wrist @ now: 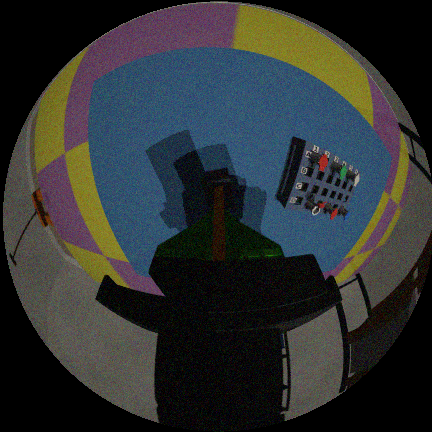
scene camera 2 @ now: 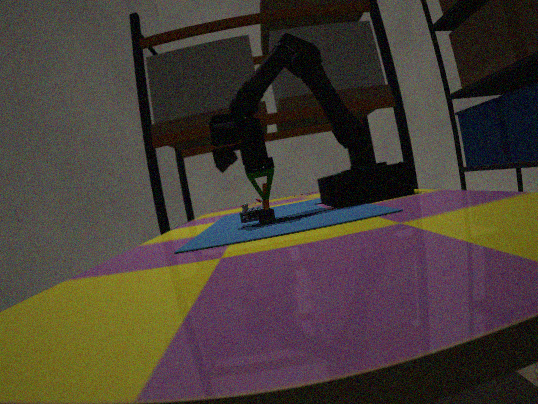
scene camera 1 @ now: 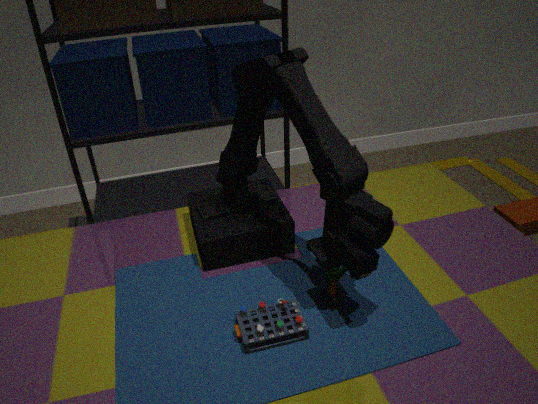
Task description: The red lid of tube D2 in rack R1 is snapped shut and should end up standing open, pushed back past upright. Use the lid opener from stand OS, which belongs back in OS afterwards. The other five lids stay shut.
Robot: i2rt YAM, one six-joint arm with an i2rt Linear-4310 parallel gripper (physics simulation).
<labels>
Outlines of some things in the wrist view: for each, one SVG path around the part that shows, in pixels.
The gripper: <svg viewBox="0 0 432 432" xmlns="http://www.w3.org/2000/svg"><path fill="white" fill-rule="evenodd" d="M210 210L196 223L157 245L148 273L165 296L118 285L109 275L105 274L95 299L122 318L157 333L154 362L154 397L160 414L176 423L189 427L195 427L203 421L234 421L238 426L247 429L267 422L280 412L283 390L283 367L279 333L291 330L312 320L340 302L342 297L333 275L329 275L324 280L324 276L313 254L284 257L279 244L238 221L228 210L224 210L225 260L212 260L214 210Z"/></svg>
A lid opener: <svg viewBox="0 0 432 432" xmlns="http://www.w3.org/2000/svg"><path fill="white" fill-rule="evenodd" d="M223 185L214 187L213 260L225 260Z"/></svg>
</labels>
